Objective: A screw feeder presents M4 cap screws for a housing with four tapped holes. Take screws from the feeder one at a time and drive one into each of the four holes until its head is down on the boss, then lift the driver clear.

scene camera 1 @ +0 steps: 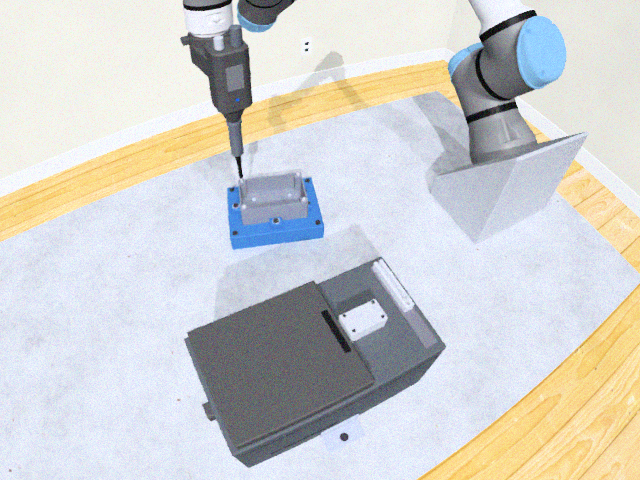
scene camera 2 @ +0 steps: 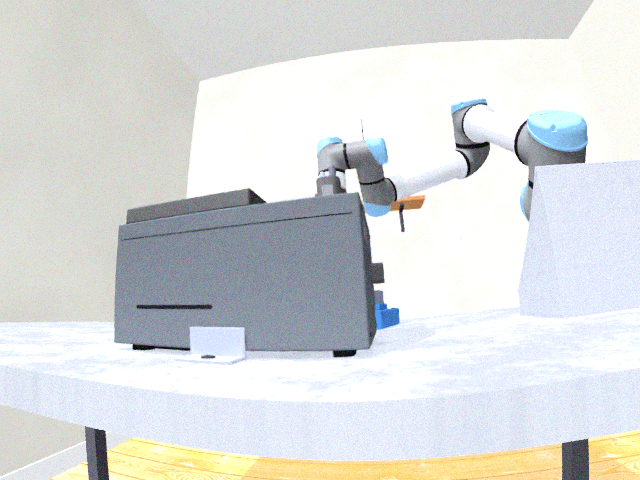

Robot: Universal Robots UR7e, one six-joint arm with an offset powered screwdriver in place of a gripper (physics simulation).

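A pale rail (scene camera 1: 391,283) is visible in the robot's scene.
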